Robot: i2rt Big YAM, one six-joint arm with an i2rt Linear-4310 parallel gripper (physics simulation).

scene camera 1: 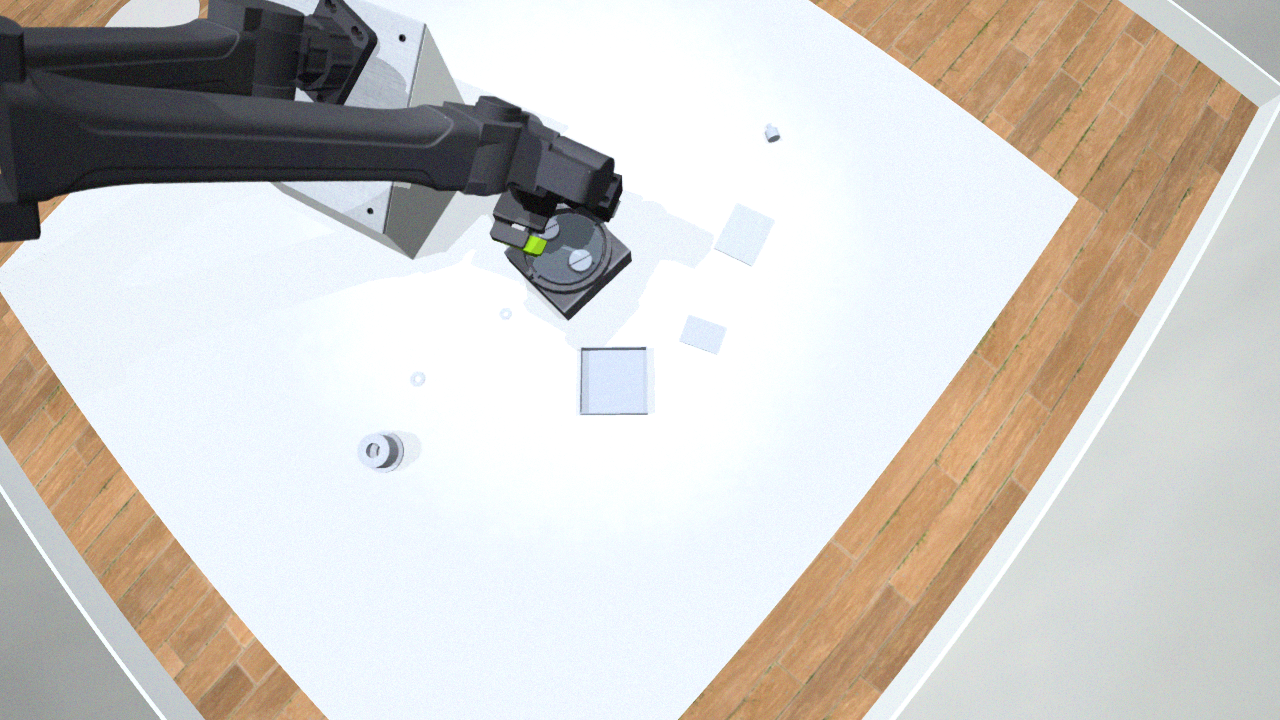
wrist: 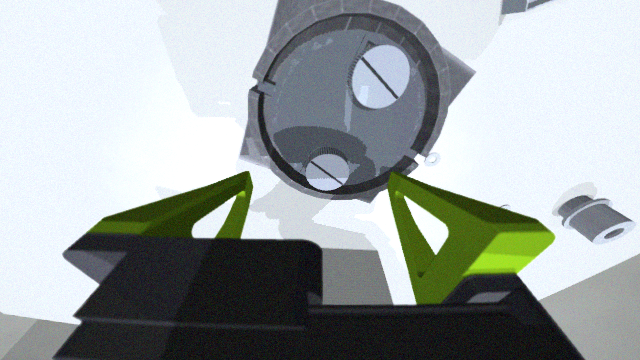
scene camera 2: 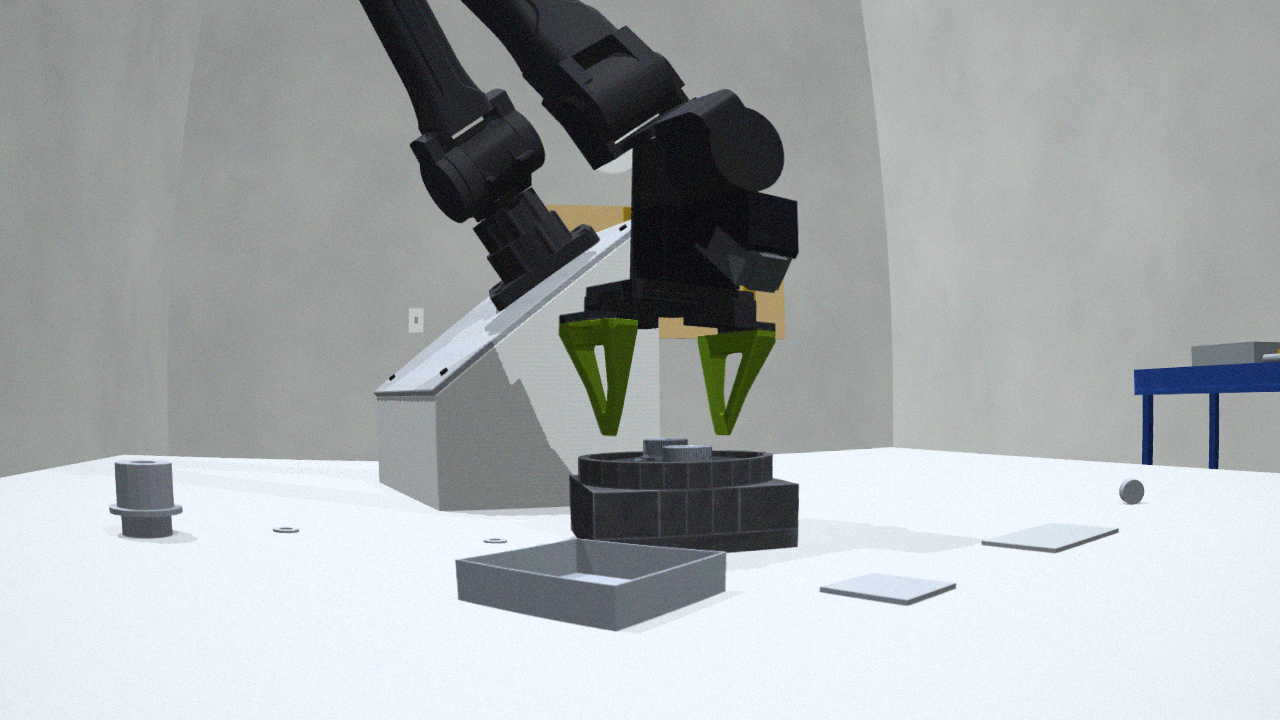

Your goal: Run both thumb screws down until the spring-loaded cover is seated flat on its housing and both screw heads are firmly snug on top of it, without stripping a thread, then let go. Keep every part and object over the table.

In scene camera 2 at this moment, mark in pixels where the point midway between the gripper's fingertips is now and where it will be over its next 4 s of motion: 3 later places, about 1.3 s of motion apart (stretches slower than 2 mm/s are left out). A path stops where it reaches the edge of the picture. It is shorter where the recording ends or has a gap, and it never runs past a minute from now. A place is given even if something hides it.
My gripper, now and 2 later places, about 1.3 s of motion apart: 668, 435; 663, 447; 665, 448
